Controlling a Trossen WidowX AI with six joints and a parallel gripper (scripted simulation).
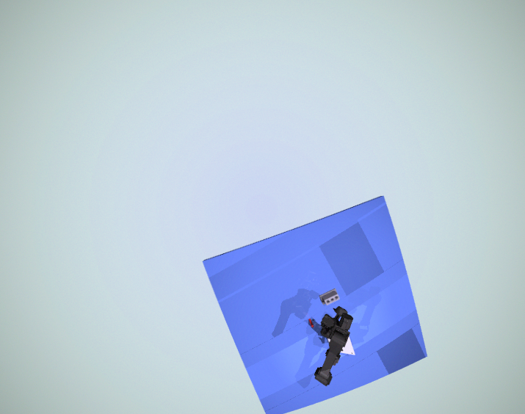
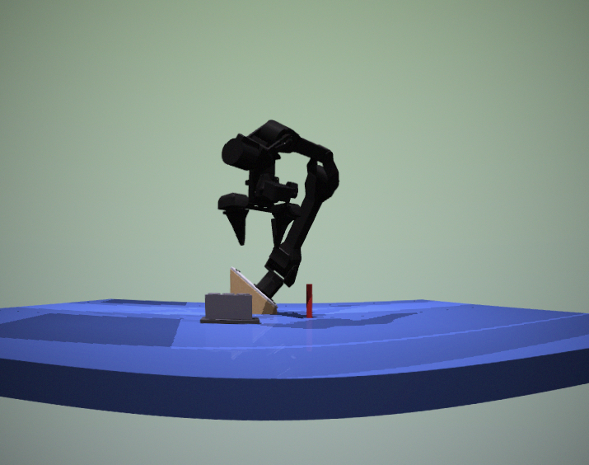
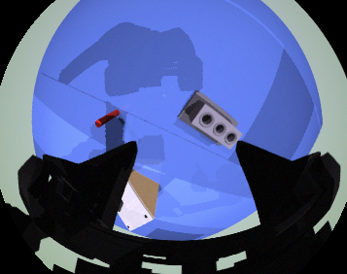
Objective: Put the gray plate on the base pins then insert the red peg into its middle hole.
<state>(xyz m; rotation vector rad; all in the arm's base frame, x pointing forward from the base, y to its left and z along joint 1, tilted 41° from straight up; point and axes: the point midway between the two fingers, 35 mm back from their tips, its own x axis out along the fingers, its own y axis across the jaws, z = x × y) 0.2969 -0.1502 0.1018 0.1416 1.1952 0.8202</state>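
The red peg lies 12 cm to the left of my gripper tip, 12 cm below it and 7 cm behind it. Also, from my gripper tip: dark base (15 cm below, 6 cm to the right, 1 cm ahead); gray plate (11 cm below, 7 cm to the right, 1 cm ahead).
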